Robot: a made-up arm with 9 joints. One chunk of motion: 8 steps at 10 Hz.
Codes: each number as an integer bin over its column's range. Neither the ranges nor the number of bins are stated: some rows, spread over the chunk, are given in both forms.
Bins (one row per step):
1: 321 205 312 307 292 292
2: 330 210 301 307 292 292
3: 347 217 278 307 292 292
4: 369 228 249 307 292 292
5: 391 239 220 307 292 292
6: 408 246 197 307 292 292
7: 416 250 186 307 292 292
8: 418 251 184 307 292 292
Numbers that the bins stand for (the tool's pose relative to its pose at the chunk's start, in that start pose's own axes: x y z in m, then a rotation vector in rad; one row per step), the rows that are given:
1: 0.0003 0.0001 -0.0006 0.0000 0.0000 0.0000
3: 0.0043 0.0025 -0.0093 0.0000 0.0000 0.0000
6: 0.0139 0.0081 -0.0299 0.0000 0.0000 0.0000
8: 0.0154 0.0091 -0.0332 0.0000 0.0000 0.0000
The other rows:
2: 0.0017 0.0011 -0.0034 0.0000 0.0000 0.0000
4: 0.0078 0.0046 -0.0167 0.0000 0.0000 0.0000
5: 0.0112 0.0068 -0.0240 0.0000 0.0000 0.0000
7: 0.0151 0.0089 -0.0327 0.0000 0.0000 0.0000

